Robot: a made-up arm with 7 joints.
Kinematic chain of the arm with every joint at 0, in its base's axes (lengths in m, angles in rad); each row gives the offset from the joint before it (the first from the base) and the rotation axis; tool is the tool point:
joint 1: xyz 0 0.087 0 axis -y
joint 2: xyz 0 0.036 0 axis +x
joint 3: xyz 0 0 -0.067 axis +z
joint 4: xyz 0 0 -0.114 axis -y
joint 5: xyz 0 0 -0.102 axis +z
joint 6: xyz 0 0 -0.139 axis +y
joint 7: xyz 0 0 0 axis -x
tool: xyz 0 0 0
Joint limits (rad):
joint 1: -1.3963..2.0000
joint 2: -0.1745..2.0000
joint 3: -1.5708..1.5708
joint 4: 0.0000..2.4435
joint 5: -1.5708..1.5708
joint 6: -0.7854..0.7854
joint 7: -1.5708..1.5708
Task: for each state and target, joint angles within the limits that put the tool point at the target. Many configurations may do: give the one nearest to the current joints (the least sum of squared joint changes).
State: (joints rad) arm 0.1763 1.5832 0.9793 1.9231 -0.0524 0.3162 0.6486
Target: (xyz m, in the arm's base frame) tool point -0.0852 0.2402 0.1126
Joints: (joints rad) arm 0.6477 1.0041 1.5708 2.2854 -0.0524 0.3162 0.6486
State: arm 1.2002 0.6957 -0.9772 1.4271 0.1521 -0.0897 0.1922
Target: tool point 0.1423 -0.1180 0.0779
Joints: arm 1.4449 -0.1376 -1.1638 1.6447 0.1521 -0.0897 0.1922
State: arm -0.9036 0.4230 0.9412 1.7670 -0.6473 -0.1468 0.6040
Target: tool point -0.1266 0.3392 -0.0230
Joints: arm -1.3911 -0.1067 1.5708 1.8920 -0.6473 -0.1468 0.6040
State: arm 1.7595 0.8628 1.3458 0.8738 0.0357 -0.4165 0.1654
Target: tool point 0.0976 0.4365 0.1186
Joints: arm 1.7655 0.5581 1.1233 1.2071 0.0357 -0.4165 0.1654
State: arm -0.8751 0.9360 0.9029 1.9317 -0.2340 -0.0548 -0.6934
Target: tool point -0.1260 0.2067 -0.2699
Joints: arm -1.3644 0.2704 0.1373 1.5148 -0.2340 -0.0548 -0.6934
